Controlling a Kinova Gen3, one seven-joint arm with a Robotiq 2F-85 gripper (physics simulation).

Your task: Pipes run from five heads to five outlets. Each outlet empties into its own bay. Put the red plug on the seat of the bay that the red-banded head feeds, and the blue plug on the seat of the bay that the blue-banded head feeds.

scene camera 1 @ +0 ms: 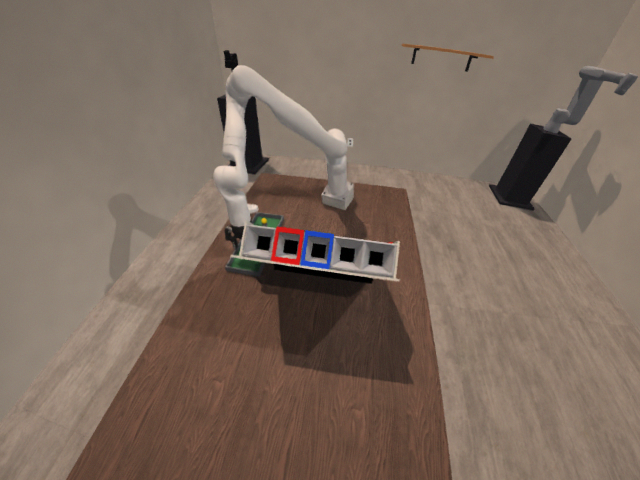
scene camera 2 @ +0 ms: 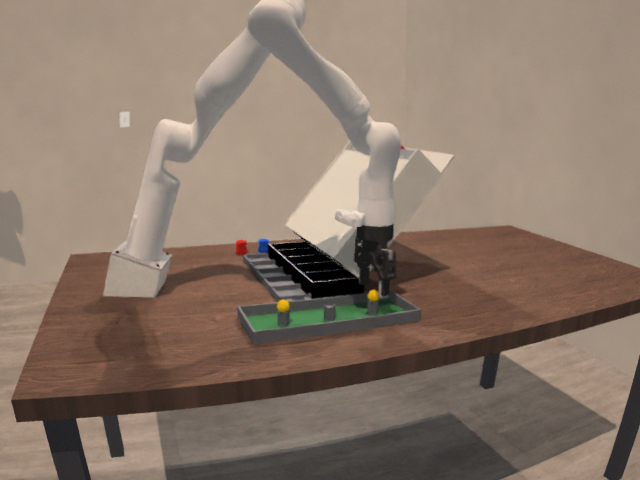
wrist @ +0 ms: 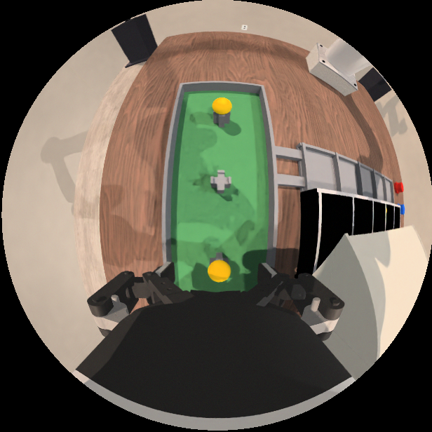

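Where they show: gripper, fingertip midpoint: [scene camera 2: 373, 290]; arm's base, origin of the base link: [scene camera 1: 337, 188] [scene camera 2: 142, 253].
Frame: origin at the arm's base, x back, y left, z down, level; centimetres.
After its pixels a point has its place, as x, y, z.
Note:
My gripper [scene camera 2: 374, 285] {-48.7, -28.1, 3.5} [wrist: 215, 272] is open and empty, pointing down. Its fingers stand either side of a yellow ball [scene camera 2: 373, 295] {-48.5, -28.8, 4.3} [wrist: 219, 270] that rests on a post in the green-floored tray [scene camera 2: 310, 332] {-32.8, -35.9, 8.1} [wrist: 170, 175]. The red plug [scene camera 2: 240, 246] {-28.6, 27.5, 6.4} [wrist: 398, 187] and the blue plug [scene camera 2: 263, 245] {-35.8, 27.9, 6.6} [wrist: 402, 209] stand close together on the table beyond the far end of the bays. The red-banded head [scene camera 1: 277, 245] {-66.7, -6.1, -21.6} is second from the left in scene camera 1, and the blue-banded head [scene camera 1: 318, 235] {-64.3, 4.1, -25.4} is third. The housing [scene camera 2: 325, 196] {-50.2, 11.5, -10.6} [wrist: 395, 280] hides the pipes.
A second yellow ball [scene camera 1: 264, 220] {-29.5, -28.7, 4.0} [scene camera 2: 282, 305] {-28.6, -30.2, 4.3} [wrist: 222, 105] sits on a post at the tray's other end. A bare cross-shaped post [scene camera 2: 329, 312] {-38.6, -29.4, 7.0} [wrist: 220, 181] stands between. Black compartments [wrist: 337, 205] and a grey divided tray [wrist: 320, 167] lie beside the housing. A small yellow spot shows in one compartment.

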